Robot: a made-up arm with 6 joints.
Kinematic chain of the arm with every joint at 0, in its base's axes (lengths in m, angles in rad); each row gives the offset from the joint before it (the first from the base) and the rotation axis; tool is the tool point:
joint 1: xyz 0 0 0.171 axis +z
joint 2: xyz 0 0.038 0 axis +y
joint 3: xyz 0 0 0.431 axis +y
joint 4: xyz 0 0 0.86 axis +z
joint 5: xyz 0 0 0 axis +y
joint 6: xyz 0 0 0.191 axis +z
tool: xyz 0 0 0
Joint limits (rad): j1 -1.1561..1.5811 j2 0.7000..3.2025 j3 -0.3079..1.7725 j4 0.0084..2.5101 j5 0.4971..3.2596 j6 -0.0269..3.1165
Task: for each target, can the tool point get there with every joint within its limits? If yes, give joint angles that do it. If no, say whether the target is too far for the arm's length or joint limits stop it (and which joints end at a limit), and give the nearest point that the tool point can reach.
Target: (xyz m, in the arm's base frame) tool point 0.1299 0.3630 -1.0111
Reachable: yes | joints 0.9526 2.3336 0.5376 0.3562 1.5283 1.4711
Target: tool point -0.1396 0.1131 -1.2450
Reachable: yes | joints 1.2349 2.8965 0.2937 1.6071 0.7571 2.4020
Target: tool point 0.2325 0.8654 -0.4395
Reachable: yes | joints 1.1664 1.5278 0.8054 0.5659 2.0942 1.6953
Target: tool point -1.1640 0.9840 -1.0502
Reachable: no: too far | nearest point -0.7195 0.6082 -0.7428 | short by 0.658 m
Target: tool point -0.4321 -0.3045 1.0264
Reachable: no: joint limits stop it (at a limit: joint 1, joint 2, joint 3, joint 5) | nearest point 0.2280 -0.4705 1.1248 | short by 0.688 m
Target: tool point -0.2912 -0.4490 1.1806
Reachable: no: joint limits stop it (at a limit: joint 1, joint 2, joint 3, joint 5) | nearest point 0.2277 -0.4728 1.1240 | short by 0.523 m
